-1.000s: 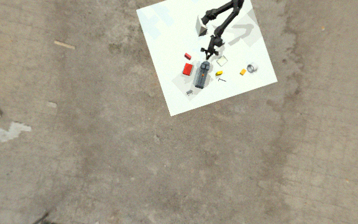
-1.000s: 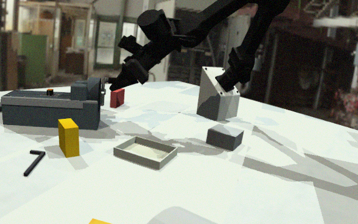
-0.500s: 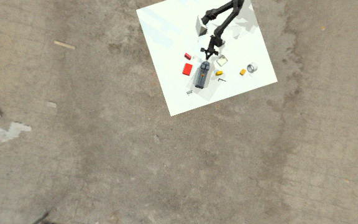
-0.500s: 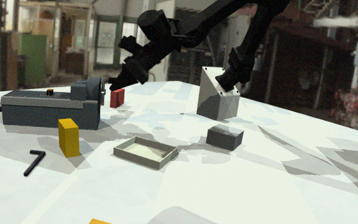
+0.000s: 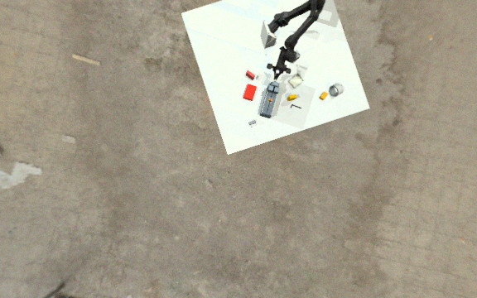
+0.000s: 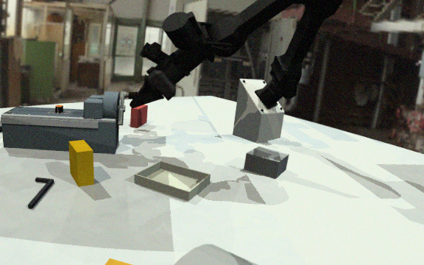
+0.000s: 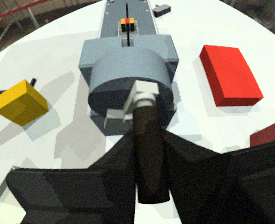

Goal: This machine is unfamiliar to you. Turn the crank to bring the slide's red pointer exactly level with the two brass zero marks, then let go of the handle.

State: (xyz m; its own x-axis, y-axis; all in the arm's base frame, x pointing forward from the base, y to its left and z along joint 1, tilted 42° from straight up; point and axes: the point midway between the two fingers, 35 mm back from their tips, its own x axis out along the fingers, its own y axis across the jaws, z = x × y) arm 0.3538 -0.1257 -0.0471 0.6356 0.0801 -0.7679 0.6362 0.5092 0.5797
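My gripper tip is now 1 cm past the dark crank handle, 1 cm to the right of it and 2 cm below it. The rest, counted from my gripper tip: flat red block 2 cm behind, 21 cm to the right, 8 cm below; then red pointer 13 cm ahead, 10 cm to the right, 1 cm below; then yellow block 18 cm ahead, 9 cm to the left, 6 cm below.
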